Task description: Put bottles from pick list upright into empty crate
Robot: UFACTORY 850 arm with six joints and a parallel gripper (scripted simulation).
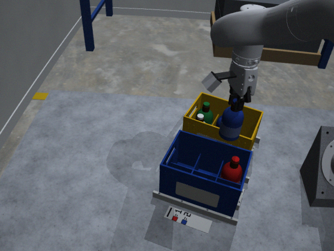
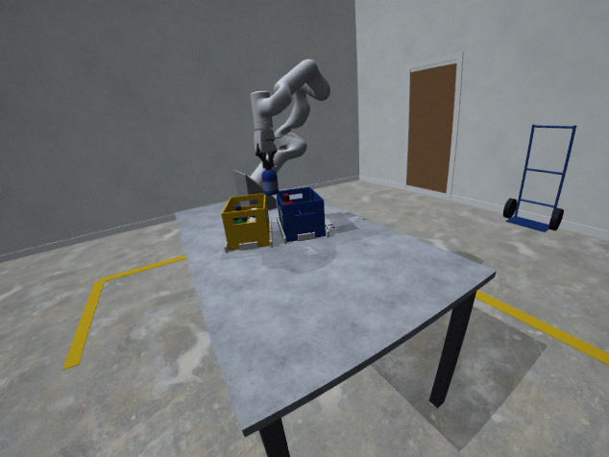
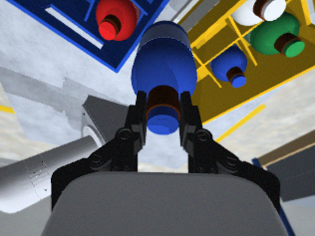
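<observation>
My hand is 8 cm short of the blue crate, 10 cm to the right of it and 25 cm above it. From my hand the other things lie so: white-capped bottle 9 cm ahead, 13 cm to the right, 25 cm below; then yellow crate 14 cm to the right, 25 cm below; then red-label bottle 2 cm behind, 9 cm to the left, 25 cm below.
</observation>
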